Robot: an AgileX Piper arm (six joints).
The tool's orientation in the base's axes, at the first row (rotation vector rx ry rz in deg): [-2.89, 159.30, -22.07]
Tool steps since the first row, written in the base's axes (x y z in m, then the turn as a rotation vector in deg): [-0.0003, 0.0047, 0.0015, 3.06, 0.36, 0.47]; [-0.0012, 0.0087, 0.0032, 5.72, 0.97, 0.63]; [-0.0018, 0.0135, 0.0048, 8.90, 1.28, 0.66]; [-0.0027, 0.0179, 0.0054, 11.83, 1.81, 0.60]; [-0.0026, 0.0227, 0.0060, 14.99, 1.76, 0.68]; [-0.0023, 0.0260, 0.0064, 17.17, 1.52, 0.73]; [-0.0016, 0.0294, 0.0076, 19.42, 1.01, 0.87]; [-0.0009, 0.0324, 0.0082, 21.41, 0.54, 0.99]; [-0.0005, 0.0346, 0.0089, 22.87, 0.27, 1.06]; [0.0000, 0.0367, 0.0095, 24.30, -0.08, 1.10]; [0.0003, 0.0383, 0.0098, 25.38, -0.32, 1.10]
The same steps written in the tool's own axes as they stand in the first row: [-0.0006, 0.0041, -0.0027, -3.07, 0.25, 0.49]; [-0.0006, 0.0075, -0.0055, -5.68, 0.82, 1.06]; [-0.0009, 0.0117, -0.0084, -8.71, 1.15, 2.00]; [-0.0006, 0.0157, -0.0104, -11.50, 1.70, 2.89]; [-0.0013, 0.0202, -0.0122, -14.51, 1.67, 3.87]; [-0.0019, 0.0233, -0.0133, -16.56, 1.44, 4.61]; [-0.0033, 0.0262, -0.0150, -18.69, 0.94, 5.35]; [-0.0044, 0.0290, -0.0161, -20.57, 0.48, 6.02]; [-0.0051, 0.0309, -0.0172, -21.95, 0.21, 6.51]; [-0.0060, 0.0328, -0.0181, -23.29, -0.12, 7.03]; [-0.0065, 0.0342, -0.0187, -24.29, -0.34, 7.45]
